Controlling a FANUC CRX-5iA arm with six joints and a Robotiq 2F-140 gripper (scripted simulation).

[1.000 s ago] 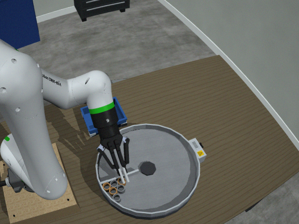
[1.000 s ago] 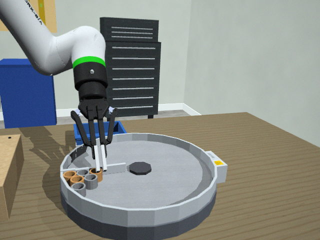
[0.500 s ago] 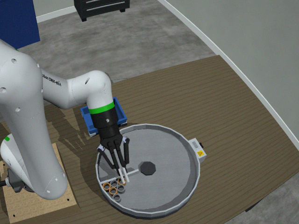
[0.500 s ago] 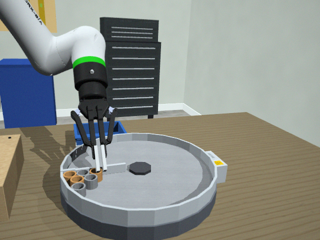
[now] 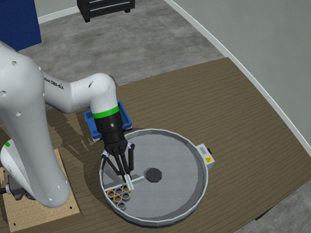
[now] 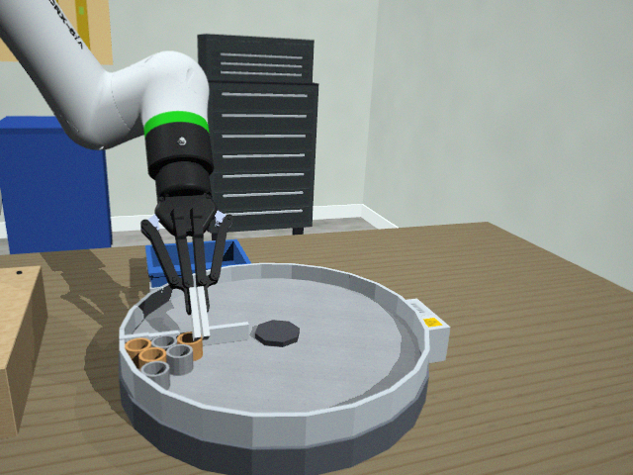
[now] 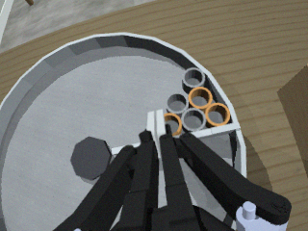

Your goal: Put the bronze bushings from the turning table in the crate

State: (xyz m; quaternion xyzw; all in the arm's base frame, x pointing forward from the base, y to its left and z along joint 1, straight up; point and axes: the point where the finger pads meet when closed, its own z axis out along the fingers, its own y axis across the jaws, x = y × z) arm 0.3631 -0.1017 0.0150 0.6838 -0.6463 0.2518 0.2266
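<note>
Now: hand 20 mm short of the crate, 360 mm to the right of it and 80 mm above it. From my hand the other things lie so: grey turning table 110 mm ahead, 10 mm to the left, 50 mm below.
</note>
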